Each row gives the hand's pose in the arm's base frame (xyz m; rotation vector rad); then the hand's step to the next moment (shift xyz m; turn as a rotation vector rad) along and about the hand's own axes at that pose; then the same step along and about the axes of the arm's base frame.
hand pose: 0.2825 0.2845 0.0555 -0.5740 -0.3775 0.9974
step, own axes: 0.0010 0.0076 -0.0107 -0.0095 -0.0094 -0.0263
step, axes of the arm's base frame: 0.0012 0.0011 -0.0131 0.0159 -0.0194 -0.0155
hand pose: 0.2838 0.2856 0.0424 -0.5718 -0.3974 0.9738
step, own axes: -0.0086 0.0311 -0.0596 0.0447 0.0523 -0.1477
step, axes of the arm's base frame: 0.0083 -0.0101 -0.0665 0.0705 0.0207 -0.1454
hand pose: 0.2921 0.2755 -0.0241 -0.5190 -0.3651 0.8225
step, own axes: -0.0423 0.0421 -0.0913 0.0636 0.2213 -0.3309
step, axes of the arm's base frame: -0.0063 -0.0354 -0.1030 0.0730 0.0775 -0.3888
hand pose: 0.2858 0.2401 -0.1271 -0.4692 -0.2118 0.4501
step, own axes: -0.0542 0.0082 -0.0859 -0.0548 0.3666 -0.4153
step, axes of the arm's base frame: -0.0252 -0.0519 -0.0840 -0.0598 0.1057 -0.5433
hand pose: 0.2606 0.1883 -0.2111 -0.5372 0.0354 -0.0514
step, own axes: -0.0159 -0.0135 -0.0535 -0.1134 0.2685 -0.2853
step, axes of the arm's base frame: -0.0189 -0.0380 -0.0387 -0.1160 0.0913 -0.3802
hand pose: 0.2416 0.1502 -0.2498 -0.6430 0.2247 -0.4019
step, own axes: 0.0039 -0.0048 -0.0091 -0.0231 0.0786 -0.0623
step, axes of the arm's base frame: -0.0009 -0.0100 -0.0044 -0.0180 0.0337 -0.0956
